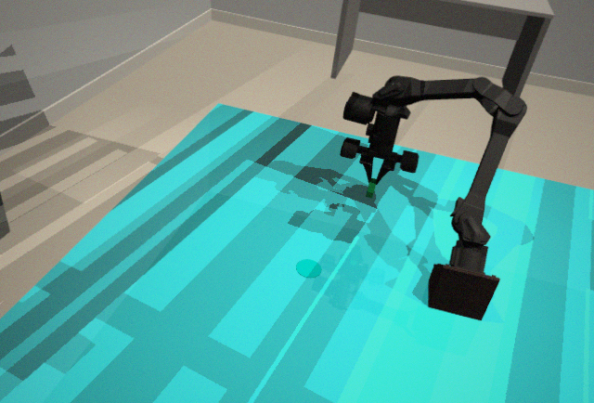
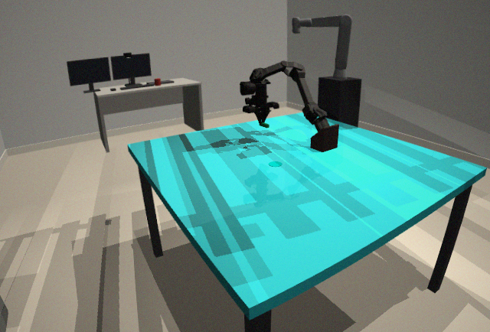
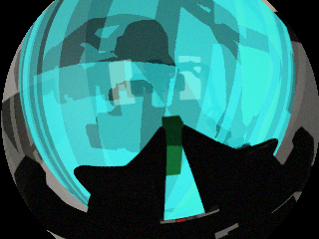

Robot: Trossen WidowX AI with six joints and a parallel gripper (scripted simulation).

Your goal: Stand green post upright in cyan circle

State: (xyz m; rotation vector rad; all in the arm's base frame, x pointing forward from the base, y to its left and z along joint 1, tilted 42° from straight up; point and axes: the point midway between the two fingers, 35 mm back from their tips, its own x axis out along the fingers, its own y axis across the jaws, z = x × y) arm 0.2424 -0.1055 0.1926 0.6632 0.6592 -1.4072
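The cyan circle is 9 cm ahead of my gripper tip, 25 cm to the left of it and 11 cm below it. Round my gripper tip: green post 2 cm to the left.
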